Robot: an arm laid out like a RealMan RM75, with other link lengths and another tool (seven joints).
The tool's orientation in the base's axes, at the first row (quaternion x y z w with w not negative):
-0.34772 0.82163 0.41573 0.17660
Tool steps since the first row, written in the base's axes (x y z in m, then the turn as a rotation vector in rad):
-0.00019 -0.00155 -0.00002 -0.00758 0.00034 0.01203
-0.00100 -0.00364 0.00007 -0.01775 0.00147 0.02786
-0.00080 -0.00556 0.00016 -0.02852 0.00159 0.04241
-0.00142 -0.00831 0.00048 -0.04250 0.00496 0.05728
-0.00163 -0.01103 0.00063 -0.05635 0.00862 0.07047
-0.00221 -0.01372 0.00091 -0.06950 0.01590 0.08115
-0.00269 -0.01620 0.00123 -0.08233 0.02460 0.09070
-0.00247 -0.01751 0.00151 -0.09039 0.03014 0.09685
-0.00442 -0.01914 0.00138 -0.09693 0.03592 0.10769
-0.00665 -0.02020 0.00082 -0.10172 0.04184 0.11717
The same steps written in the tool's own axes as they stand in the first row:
0.00080 -0.00051 -0.00124 -0.00184 0.01233 -0.00686
0.00220 -0.00074 -0.00298 -0.00441 0.02897 -0.01533
0.00282 -0.00163 -0.00458 -0.00540 0.04490 -0.02385
0.00424 -0.00214 -0.00698 -0.00572 0.06467 -0.02996
0.00545 -0.00303 -0.00926 -0.00528 0.08351 -0.03483
0.00684 -0.00356 -0.01160 -0.00540 0.10195 -0.03530
0.00804 -0.00406 -0.01379 -0.00570 0.12010 -0.03395
0.00828 -0.00460 -0.01501 -0.00601 0.13162 -0.03314
0.01040 -0.00395 -0.01625 -0.01019 0.14478 -0.03490
0.01273 -0.00310 -0.01677 -0.01486 0.15597 -0.03575

